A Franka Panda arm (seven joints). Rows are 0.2 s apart.
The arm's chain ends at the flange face. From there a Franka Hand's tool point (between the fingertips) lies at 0.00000 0.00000 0.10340 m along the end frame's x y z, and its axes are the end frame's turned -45 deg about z.
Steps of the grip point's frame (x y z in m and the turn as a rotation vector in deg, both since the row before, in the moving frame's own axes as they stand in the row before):
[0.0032 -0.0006 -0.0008 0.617 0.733 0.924]
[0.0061 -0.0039 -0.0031 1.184 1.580 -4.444]
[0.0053 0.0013 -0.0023 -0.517 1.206 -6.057]
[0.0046 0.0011 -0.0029 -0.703 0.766 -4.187]
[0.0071 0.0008 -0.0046 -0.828 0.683 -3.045]
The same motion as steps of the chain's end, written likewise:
[0.0017 -0.0010 -0.0008 0.955 0.082 0.924]
[0.0012 -0.0035 -0.0030 1.954 0.280 -4.444]
[0.0025 -0.0018 -0.0023 0.487 1.218 -6.057]
[0.0022 -0.0023 -0.0029 0.045 1.039 -4.187]
[0.0037 -0.0046 -0.0046 -0.103 1.068 -3.045]

